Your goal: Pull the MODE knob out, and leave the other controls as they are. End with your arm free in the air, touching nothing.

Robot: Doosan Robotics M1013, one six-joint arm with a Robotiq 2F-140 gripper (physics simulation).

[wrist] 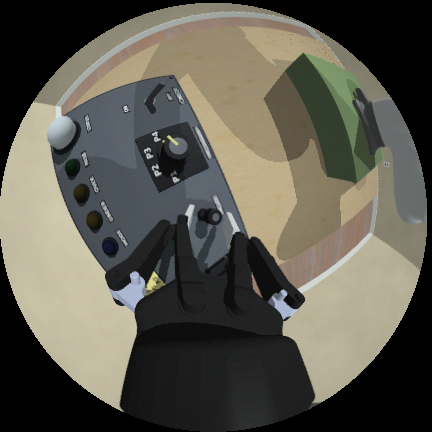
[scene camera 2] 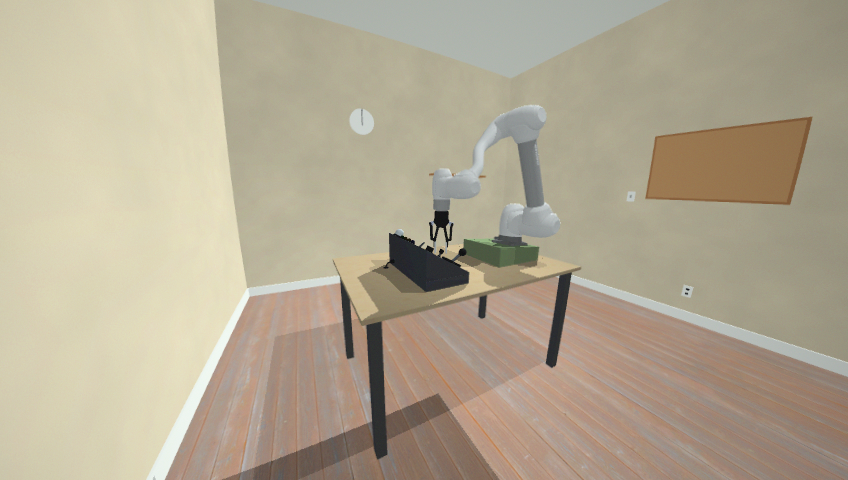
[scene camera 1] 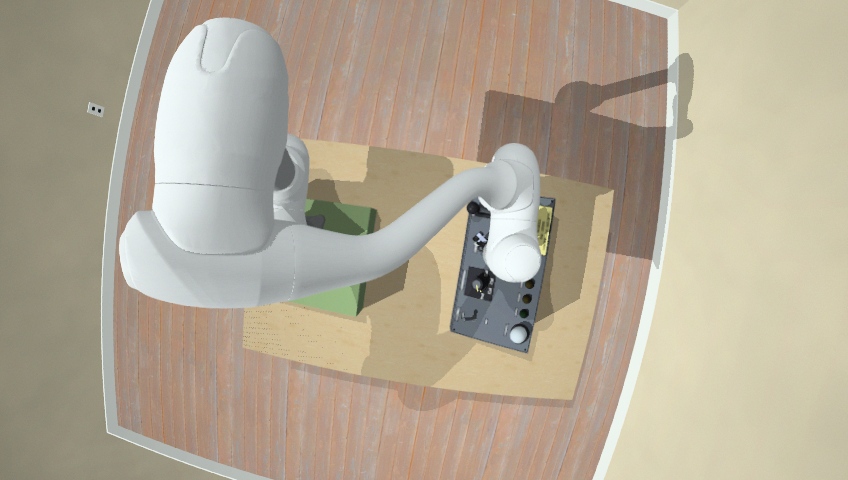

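Pixels of known places: gripper, fingertip midpoint: [wrist: 208, 216] [scene camera 2: 440, 252]; arm's base, link origin: [wrist: 368, 124] [scene camera 2: 509, 243].
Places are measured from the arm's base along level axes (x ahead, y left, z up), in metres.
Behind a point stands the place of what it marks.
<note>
The small black knob [wrist: 212, 216] {x 0.610, y 0.008, z 0.038 m}, which I take as the MODE knob, stands on the dark control panel [scene camera 1: 490, 330] {x 0.660, y -0.261, z 0.029 m} [scene camera 2: 410, 261] {x 0.809, y 0.009, z -0.001 m} [wrist: 117, 145] {x 0.681, y -0.170, z 0.035 m}, between the rotary selector and the slider lever. Its own label is too small to read. My gripper [scene camera 2: 440, 246] {x 0.618, y 0.010, z 0.018 m} [wrist: 208, 216] {x 0.618, y 0.010, z 0.018 m} is partly open and points down. Its pale fingertips stand on either side of the knob, with a visible gap on both sides in the wrist view, so it grips nothing. How deep the tips reach around the knob is hard to tell. In scene camera 1 the arm hides most of the gripper.
A rotary selector [scene camera 1: 477, 283] {x 0.604, y -0.105, z 0.026 m} [wrist: 175, 148] {x 0.606, y -0.106, z 0.028 m}, a bent switch lever [wrist: 154, 99] {x 0.597, y -0.223, z 0.006 m}, a white dome [scene camera 1: 518, 333] {x 0.729, y -0.241, z 0.120 m} [wrist: 62, 133] {x 0.722, y -0.232, z 0.105 m} and several coloured lamps are on the panel. A ball-ended lever [scene camera 1: 473, 208] {x 0.571, y 0.132, z 0.064 m} [scene camera 2: 462, 252] {x 0.584, y 0.148, z 0.047 m} is near the gripper. A green block [scene camera 1: 339, 303] {x 0.149, y -0.205, z 0.008 m} [wrist: 337, 130] {x 0.233, y -0.016, z -0.011 m} bears the arm's base.
</note>
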